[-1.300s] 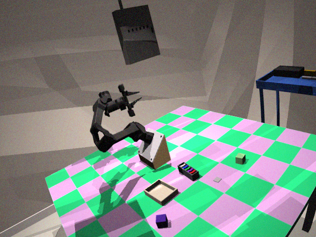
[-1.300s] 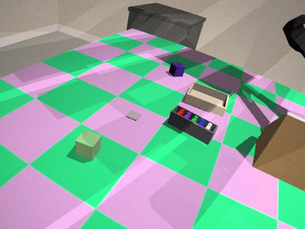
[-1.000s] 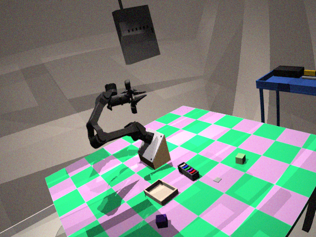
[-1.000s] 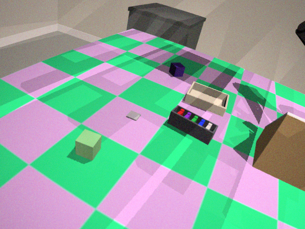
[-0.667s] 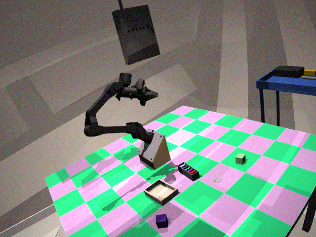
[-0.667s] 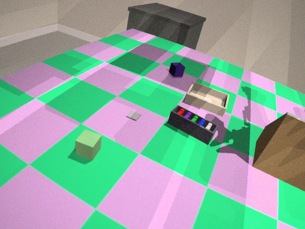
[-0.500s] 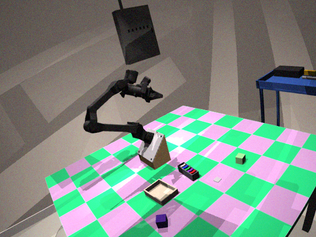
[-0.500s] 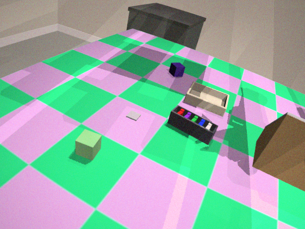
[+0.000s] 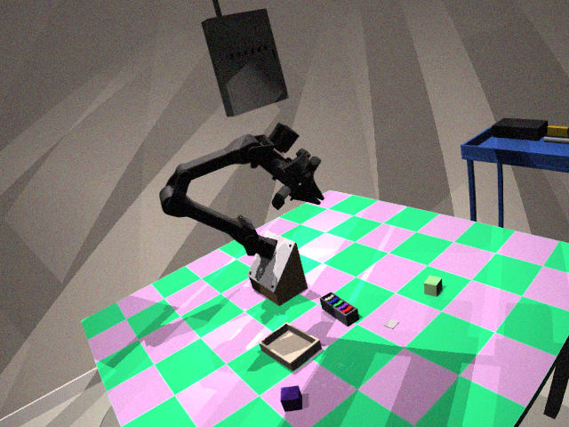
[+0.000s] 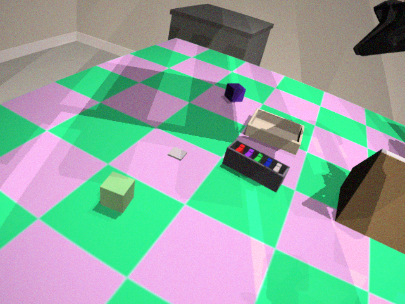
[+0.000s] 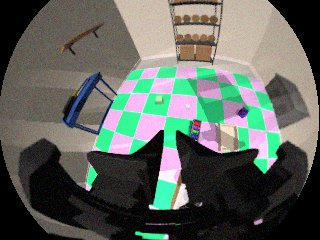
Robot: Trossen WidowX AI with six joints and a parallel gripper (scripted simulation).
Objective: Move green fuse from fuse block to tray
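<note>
My gripper tip is now 270 mm above the green fuse, 80 mm to the left of it and 70 mm short of it. Also, from my gripper tip: purple cube 380 mm to the right, 280 mm below, 210 mm ahead; olive cube 280 mm below, 250 mm ahead, 130 mm to the left; grey plate 300 mm below, 220 mm ahead, 40 mm to the right.
</note>
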